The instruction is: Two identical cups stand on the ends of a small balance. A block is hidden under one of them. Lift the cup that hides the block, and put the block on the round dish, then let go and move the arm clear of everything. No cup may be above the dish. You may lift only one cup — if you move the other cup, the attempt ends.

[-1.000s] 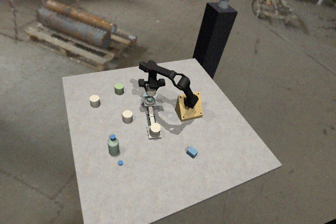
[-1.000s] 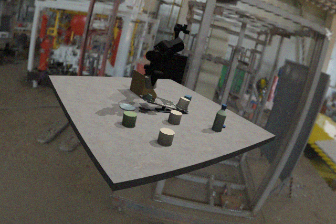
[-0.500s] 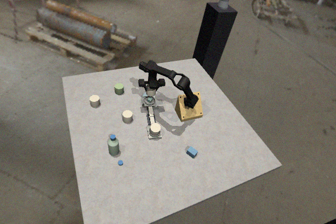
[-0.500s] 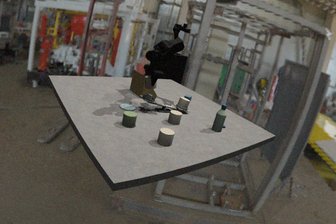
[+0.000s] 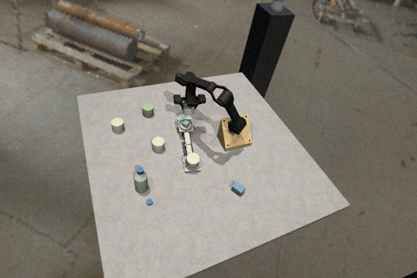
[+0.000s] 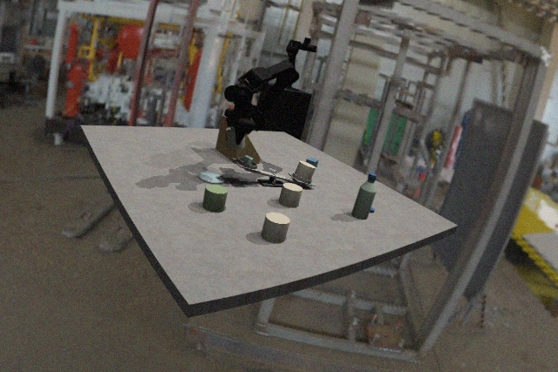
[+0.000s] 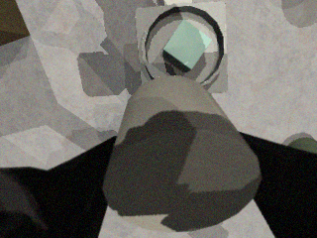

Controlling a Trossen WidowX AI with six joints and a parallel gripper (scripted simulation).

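My gripper tip is 3 cm short of the green block, 5 cm to the right of it and 6 cm above it. From my gripper tip the other things lie so: pale blue round dish (1 cm behind, 6 cm to the right, 15 cm below); then green cylinder (23 cm ahead, 17 cm to the right, 11 cm below); then small balance (6 cm ahead, 18 cm to the left, 11 cm below).
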